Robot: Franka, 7 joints.
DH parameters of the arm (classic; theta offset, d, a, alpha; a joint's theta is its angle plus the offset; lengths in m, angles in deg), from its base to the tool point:
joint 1: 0 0.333 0 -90
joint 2: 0 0 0 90
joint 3: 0 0.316 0.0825 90
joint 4: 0 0 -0.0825 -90
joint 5: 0 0.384 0 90
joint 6: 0 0 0.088 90
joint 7: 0 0.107 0 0
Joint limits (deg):
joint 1: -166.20..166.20
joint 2: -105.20..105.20
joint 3: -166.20..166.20
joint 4: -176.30..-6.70
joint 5: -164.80..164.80
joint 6: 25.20..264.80
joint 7: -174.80..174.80
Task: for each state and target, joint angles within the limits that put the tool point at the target. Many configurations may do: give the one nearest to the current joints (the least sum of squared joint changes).
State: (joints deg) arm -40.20 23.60 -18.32 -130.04 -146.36 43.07 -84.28
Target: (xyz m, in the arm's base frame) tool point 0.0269 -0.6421 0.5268
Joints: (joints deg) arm -57.60 26.53 -30.42 -103.09 -150.01 57.06 -84.28
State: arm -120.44 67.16 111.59 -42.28 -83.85 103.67 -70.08
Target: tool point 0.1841 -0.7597 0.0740
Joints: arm -103.57 105.20 91.97 -41.54 -85.79 105.24 -70.08
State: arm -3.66 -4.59 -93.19 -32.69 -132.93 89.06 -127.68
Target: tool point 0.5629 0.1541 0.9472
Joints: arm 29.88 45.00 -86.15 -22.16 -141.25 109.54 -127.68
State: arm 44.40 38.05 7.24 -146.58 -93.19 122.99 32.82
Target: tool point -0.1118 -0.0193 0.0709
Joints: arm 45.03 64.08 22.45 -175.60 -92.60 134.73 32.82
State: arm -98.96 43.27 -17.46 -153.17 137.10 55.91 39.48
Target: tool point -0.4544 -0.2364 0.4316
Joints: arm -121.33 10.69 -42.17 -136.36 144.54 47.49 39.48
